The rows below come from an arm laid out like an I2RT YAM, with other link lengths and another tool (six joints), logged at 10 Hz.
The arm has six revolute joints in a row. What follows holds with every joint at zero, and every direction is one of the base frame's.
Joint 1 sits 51 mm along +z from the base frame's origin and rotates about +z.
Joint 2 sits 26 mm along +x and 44.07 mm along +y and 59.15 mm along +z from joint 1 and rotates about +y.
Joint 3 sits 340.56 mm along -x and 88.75 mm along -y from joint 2 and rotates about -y.
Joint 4 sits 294 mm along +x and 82.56 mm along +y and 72 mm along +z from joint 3 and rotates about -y.
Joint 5 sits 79.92 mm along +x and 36.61 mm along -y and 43.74 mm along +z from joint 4 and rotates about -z.
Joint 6 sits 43.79 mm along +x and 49.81 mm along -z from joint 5 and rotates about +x.
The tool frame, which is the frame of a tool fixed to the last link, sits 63 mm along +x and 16 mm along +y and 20 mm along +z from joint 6; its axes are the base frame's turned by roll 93, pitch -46.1 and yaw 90 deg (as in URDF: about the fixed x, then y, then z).
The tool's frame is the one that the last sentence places.
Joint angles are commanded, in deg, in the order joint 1, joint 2, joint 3, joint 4, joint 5, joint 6. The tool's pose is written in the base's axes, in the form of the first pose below.
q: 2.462, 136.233, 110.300, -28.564, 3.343, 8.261
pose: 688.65, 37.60, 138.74, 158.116, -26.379, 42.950
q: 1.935, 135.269, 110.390, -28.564, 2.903, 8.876
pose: 688.76, 31.84, 150.70, 157.937, -27.672, 42.267
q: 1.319, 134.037, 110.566, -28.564, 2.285, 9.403
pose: 688.63, 25.38, 166.41, 157.584, -29.288, 41.774
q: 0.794, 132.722, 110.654, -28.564, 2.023, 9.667
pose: 687.65, 19.44, 182.34, 156.846, -30.601, 41.575
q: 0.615, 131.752, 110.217, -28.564, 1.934, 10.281
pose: 685.17, 17.19, 190.33, 156.833, -31.321, 40.987
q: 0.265, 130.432, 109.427, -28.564, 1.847, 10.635
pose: 680.98, 13.01, 199.56, 156.686, -31.925, 40.500
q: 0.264, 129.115, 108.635, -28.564, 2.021, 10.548
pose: 676.51, 12.68, 208.52, 156.117, -32.201, 40.754
